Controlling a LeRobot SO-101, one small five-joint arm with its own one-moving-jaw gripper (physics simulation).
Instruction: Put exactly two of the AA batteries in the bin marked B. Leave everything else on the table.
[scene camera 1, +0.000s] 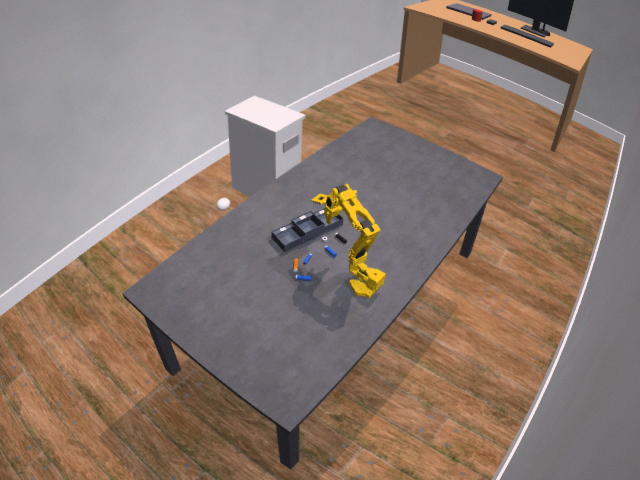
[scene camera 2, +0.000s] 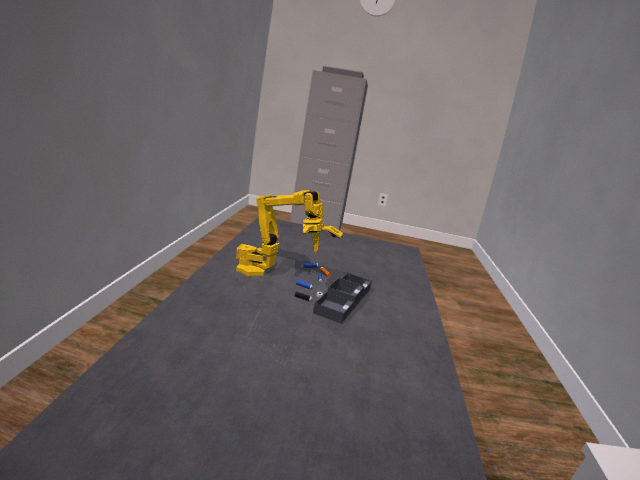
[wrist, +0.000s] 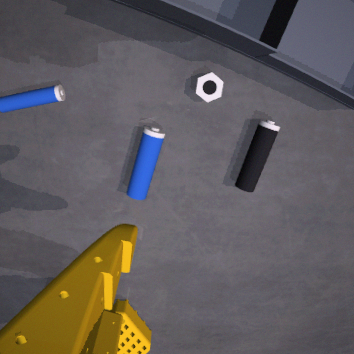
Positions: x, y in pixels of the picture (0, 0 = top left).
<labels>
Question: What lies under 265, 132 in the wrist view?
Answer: A black battery.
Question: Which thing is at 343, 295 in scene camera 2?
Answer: A dark three-compartment tray.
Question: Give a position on a dark three-compartment tray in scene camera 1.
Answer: At 308, 226
</labels>
